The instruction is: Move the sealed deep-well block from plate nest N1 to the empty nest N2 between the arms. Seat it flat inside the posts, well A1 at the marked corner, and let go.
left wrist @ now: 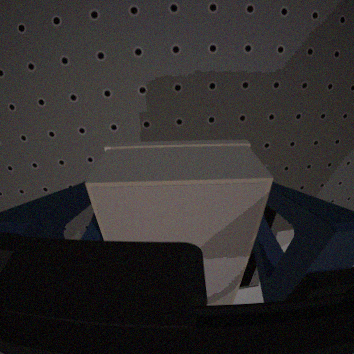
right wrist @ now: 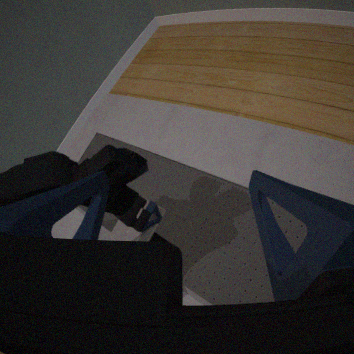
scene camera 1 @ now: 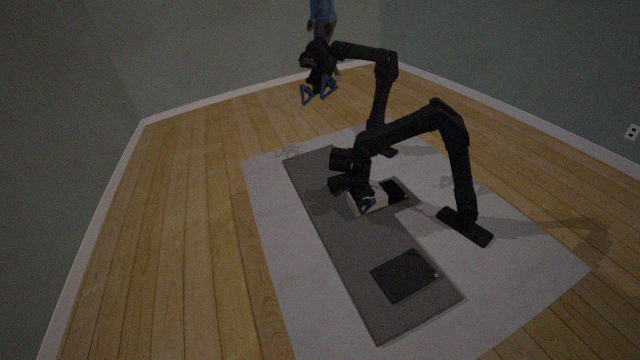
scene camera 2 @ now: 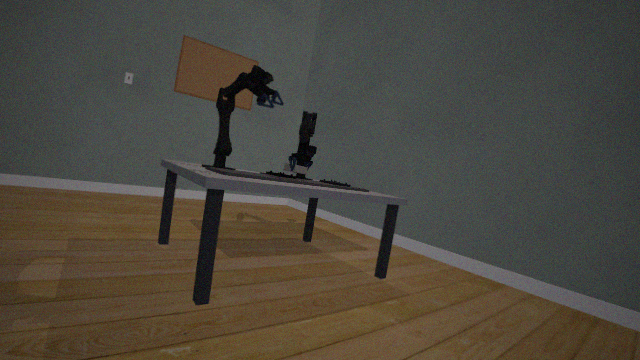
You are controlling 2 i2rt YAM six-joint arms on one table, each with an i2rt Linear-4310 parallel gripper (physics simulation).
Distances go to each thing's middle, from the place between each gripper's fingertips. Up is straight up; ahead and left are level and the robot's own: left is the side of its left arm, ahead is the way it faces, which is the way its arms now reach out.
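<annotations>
My left gripper: 4 cm past the pale block (left wrist: 212, 193), 2 cm below it. By its middle, the pale block is nearer to my left gripper than to my right hand.
My right hand: 22 cm to the right of the pale block, 8 cm past it, 31 cm above it.
</annotations>
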